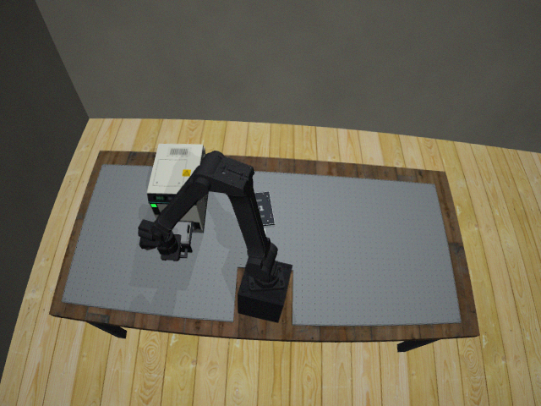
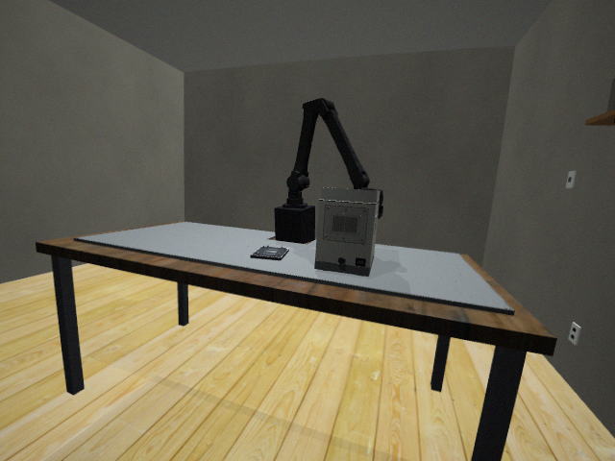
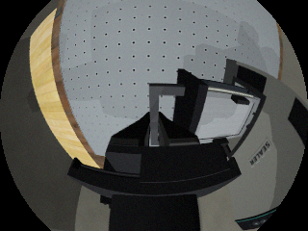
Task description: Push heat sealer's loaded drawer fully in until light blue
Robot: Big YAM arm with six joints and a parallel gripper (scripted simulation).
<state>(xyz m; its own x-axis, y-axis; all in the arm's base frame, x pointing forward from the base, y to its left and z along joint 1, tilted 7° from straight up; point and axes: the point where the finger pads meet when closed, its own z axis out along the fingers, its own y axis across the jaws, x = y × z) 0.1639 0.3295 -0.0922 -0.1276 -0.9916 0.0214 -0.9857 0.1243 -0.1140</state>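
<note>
The sealer drawer lies 100 mm ahead of my hand, 10 mm to the right of it and 10 mm below it.
</note>
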